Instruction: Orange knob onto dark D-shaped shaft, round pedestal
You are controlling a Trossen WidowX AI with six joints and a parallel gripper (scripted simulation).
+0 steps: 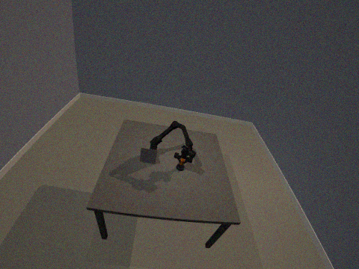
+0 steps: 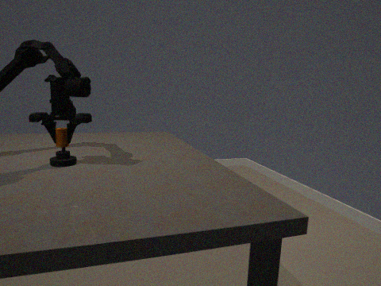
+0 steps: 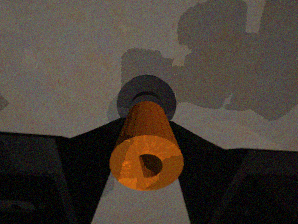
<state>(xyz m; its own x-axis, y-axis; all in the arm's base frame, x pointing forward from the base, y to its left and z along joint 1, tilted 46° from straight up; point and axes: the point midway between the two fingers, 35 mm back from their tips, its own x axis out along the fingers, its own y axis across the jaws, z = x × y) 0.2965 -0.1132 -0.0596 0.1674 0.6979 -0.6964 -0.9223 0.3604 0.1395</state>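
Right now my gripper tip is 2 cm below the orange knob. Round my gripper tip: dark pedestal: 4 cm below.
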